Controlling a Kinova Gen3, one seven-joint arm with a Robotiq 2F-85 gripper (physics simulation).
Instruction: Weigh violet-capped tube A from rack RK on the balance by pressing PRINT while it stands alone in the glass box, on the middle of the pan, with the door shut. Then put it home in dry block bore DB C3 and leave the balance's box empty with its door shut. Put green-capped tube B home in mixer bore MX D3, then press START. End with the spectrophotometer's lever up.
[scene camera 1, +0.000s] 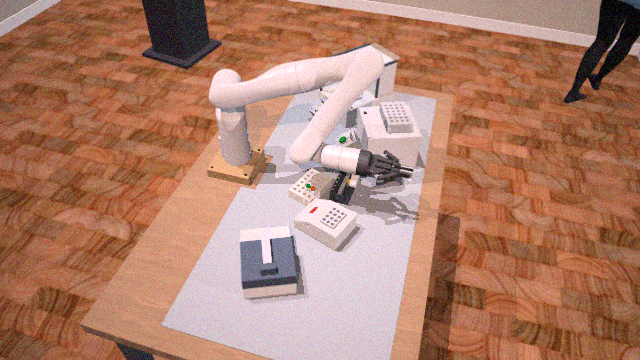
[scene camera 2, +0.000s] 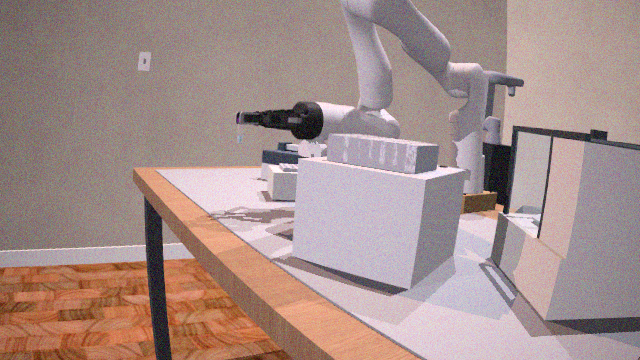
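Note:
My gripper (scene camera 1: 408, 172) (scene camera 2: 242, 118) is shut on violet-capped tube A (scene camera 2: 239, 138), above the mat's far long side. The tube hangs upright from the fingertips; its violet cap shows between them. A white block (scene camera 1: 300, 192) holds a green and an orange cap; whether the green one is tube B I cannot tell. The balance (scene camera 1: 387, 80) (scene camera 2: 600, 225) is partly hidden by the arm in scene camera 1; its door state and pan cannot be made out. A large white unit (scene camera 1: 390, 145) (scene camera 2: 355, 215) carries a block of bores (scene camera 1: 397, 116) (scene camera 2: 382, 152).
A black rack (scene camera 1: 339, 191) with a yellow cap lies below the wrist. A white device (scene camera 1: 320, 230) with a red display and a grid of bores stands nearby. A dark-lidded box (scene camera 1: 252, 260) stands toward the near end. A green spot (scene camera 1: 343, 139) shows on a small unit beside the forearm.

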